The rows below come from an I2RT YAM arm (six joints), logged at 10 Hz.
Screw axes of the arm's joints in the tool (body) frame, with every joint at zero. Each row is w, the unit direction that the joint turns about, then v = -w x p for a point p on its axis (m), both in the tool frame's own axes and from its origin. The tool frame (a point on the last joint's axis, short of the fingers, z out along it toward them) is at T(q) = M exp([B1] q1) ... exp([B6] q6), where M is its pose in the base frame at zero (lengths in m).
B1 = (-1, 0, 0, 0, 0.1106, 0)
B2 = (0, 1, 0, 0.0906, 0, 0.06)
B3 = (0, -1, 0, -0.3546, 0, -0.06)
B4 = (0, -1, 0, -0.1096, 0, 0)
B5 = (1, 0, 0, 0, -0.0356, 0)
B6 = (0, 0, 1, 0, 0, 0)
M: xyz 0.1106 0 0.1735 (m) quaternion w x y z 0.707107 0 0.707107 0
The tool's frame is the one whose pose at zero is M.
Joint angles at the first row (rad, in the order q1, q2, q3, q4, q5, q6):
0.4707 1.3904 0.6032 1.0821 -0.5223 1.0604
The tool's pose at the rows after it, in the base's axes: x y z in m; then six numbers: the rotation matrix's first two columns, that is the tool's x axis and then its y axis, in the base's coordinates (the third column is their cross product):
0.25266, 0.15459, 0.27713, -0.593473, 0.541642, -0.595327, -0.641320, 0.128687, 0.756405
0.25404, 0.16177, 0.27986, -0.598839, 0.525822, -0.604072, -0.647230, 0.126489, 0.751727
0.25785, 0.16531, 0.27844, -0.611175, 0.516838, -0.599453, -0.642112, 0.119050, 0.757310
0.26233, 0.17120, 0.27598, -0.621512, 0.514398, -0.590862, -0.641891, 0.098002, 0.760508
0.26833, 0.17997, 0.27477, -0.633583, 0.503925, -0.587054, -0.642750, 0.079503, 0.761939
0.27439, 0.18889, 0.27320, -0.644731, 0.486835, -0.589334, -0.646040, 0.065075, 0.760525
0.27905, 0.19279, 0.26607, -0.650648, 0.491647, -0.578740, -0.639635, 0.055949, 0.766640
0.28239, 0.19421, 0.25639, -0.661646, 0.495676, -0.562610, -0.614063, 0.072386, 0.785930
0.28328, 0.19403, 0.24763, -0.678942, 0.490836, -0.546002, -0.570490, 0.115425, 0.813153
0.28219, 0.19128, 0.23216, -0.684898, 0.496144, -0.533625, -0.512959, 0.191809, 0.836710
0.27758, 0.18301, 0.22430, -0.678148, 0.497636, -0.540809, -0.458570, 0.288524, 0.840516
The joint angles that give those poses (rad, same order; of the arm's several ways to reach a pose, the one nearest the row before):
0.4883 1.4196 0.6368 1.1022 -0.5299 1.0697
0.5072 1.4307 0.6621 1.0804 -0.5307 1.0556
0.5104 1.4540 0.6777 1.0830 -0.5395 1.0625
0.5195 1.4933 0.6950 1.1182 -0.5429 1.0798
0.5333 1.5378 0.7280 1.1362 -0.5489 1.0891
0.5460 1.5811 0.7629 1.1460 -0.5613 1.0906
0.5492 1.6234 0.7699 1.1870 -0.5557 1.1049
0.5491 1.6498 0.7651 1.1882 -0.5395 1.1091
0.5492 1.6490 0.7550 1.1283 -0.5183 1.0972
0.5484 1.6471 0.7240 1.0616 -0.4700 1.0661
0.5393 1.6018 0.6905 0.9470 -0.4191 1.0136

